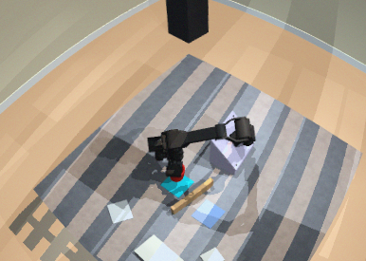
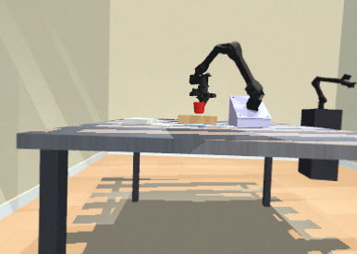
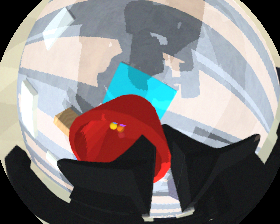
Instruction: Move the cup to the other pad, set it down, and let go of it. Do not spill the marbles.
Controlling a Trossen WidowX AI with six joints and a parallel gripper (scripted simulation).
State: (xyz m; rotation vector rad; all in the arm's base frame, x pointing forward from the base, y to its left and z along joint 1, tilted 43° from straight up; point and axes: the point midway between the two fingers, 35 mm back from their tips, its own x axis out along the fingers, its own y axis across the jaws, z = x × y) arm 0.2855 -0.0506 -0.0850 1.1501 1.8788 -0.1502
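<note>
The cyan pad is 20 mm ahead of my gripper tip, 20 mm to the left of it and 110 mm below it. Also, from my gripper tip: wooden bar (30 mm ahead, 120 mm to the left, 80 mm below); then blue pad (40 mm ahead, 230 mm to the left, 110 mm below); then red cup (20 mm ahead, 20 mm to the left).
</note>
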